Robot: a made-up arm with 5 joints.
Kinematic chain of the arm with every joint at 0, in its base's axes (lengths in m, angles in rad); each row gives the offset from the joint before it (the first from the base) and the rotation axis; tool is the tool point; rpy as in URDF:
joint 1: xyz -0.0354 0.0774 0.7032 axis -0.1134 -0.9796 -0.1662
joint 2: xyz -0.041 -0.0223 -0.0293 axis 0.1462 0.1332 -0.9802
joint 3: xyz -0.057 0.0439 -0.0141 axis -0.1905 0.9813 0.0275
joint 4: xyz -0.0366 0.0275 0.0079 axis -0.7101 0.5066 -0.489
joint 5: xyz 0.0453 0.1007 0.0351 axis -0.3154 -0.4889 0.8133
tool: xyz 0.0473 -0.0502 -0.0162 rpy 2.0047 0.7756 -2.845
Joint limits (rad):
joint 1: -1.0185..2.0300
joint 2: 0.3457..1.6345
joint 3: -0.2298..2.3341
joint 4: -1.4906..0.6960
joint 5: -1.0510..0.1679
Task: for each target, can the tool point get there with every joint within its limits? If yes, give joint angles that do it. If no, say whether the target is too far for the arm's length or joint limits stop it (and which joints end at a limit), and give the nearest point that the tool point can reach.
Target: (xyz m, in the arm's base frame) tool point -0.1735 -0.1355 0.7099
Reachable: no: joint limits stop it (at a limit: joint 1, joint 2, joint 4, joint 5) | nearest point -0.0944 0.0032 0.7480 | short by 0.164 m
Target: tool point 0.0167 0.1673 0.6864
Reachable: yes | joints 1.0270 0.4695 1.2784 -0.7381 -0.3961
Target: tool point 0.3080 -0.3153 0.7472
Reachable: no: too far | nearest point 0.0802 0.0016 0.7257 | short by 0.391 m
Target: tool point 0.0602 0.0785 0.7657
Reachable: yes | joints 1.3430 1.4257 1.9106 -0.8134 -0.2699
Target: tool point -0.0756 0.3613 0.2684
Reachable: no: too far | nearest point -0.0498 0.1861 0.5434 | short by 0.327 m
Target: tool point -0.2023 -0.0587 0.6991
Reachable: no: joint limits stop it (at a limit: joint 1, joint 2, joint 4, joint 5) | nearest point -0.1156 0.0246 0.7330 | short by 0.125 m
